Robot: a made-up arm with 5 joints.
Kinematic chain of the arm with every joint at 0, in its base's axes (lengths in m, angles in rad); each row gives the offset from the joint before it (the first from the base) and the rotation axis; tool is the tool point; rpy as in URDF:
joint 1: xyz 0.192 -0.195 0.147 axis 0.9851 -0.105 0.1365
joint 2: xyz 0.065 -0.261 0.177 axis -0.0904 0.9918 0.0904
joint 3: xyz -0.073 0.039 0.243 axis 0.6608 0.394 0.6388
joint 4: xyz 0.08 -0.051 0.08 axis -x
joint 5: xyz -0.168 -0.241 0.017 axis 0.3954 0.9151 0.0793
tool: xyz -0.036 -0.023 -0.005 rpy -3.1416 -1.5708 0
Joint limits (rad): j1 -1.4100..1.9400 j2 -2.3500..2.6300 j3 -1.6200..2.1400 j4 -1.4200..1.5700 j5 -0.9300..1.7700
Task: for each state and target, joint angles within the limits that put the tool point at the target. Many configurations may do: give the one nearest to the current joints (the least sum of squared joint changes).
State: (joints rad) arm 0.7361 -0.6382 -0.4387 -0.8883 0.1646
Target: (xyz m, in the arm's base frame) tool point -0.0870 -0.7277 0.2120
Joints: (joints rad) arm 0.4094 -0.4270 -0.5405 -0.5883 0.1917
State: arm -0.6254 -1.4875 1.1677 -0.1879 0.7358
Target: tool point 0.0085 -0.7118 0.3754
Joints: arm -0.2920 -1.6330 0.6225 0.0610 0.7305
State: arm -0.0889 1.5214 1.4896 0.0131 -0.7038
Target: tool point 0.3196 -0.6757 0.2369
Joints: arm 0.2223 1.3123 1.2161 -0.2256 -0.6680
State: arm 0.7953 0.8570 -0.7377 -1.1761 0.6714
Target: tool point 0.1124 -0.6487 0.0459
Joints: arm 0.8805 0.1339 -0.4991 -1.4200 0.5573
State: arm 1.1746 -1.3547 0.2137 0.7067 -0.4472
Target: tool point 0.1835 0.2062 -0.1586
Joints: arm 1.6812 -2.3500 -0.2948 0.4662 -0.4372
